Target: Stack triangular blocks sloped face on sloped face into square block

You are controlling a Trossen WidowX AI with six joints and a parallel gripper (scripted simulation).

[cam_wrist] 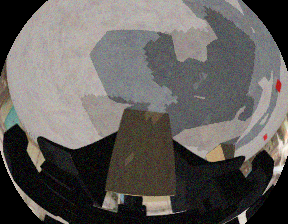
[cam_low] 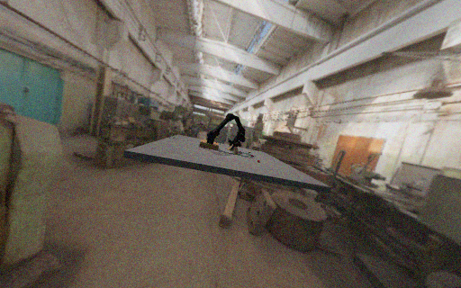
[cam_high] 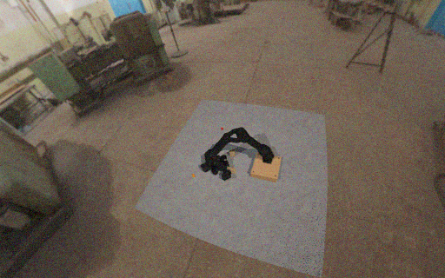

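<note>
Right now the tan triangular block is 10 mm ahead of my gripper tip and 10 mm above it. Also, from my gripper tip: orange marker 260 mm ahead, 120 mm to the left, 10 mm below.
</note>
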